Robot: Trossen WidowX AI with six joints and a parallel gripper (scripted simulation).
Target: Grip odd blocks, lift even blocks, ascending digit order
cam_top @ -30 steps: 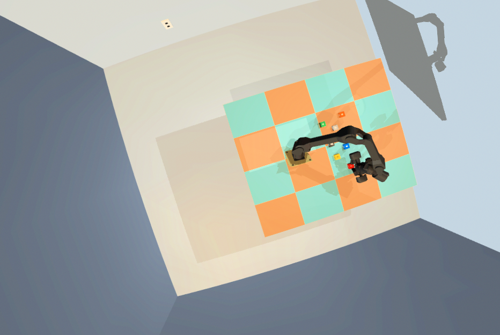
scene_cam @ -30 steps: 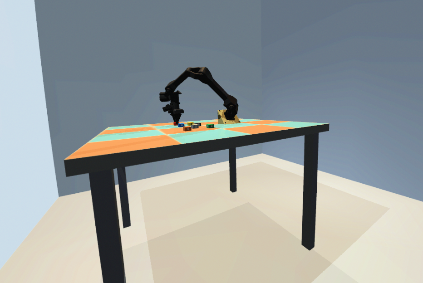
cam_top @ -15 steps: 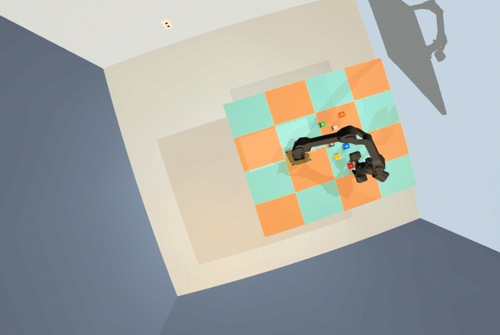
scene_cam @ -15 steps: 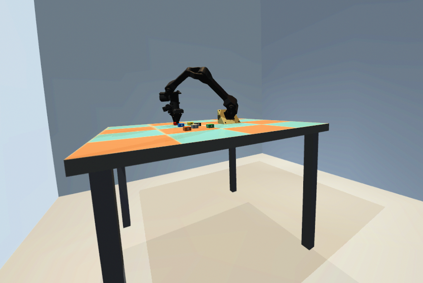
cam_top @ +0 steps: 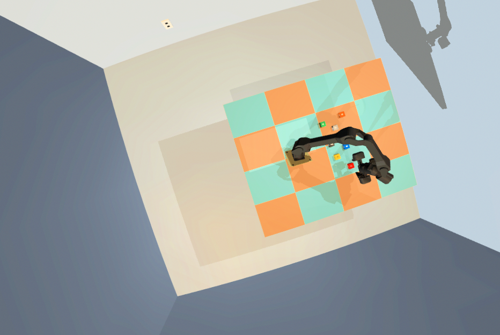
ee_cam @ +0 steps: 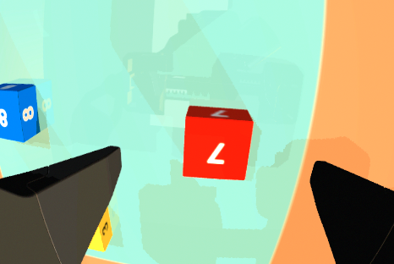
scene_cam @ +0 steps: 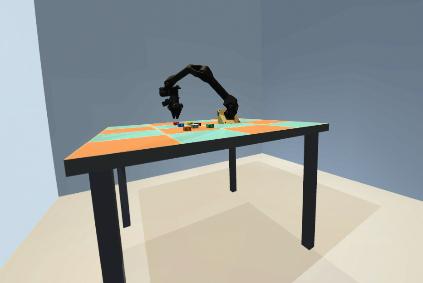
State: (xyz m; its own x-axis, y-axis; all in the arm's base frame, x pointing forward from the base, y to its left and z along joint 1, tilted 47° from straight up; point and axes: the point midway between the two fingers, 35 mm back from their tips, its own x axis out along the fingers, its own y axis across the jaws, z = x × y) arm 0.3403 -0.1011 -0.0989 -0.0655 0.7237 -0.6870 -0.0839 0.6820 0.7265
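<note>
My gripper tip is 30 mm above the red block. The rest, counted from my gripper tip: dark grey block 100 mm behind, 170 mm to the left, 30 mm below; then blue block 10 mm behind, 130 mm to the left, 30 mm below; then yellow block 80 mm behind, 80 mm to the left, 30 mm below.
</note>
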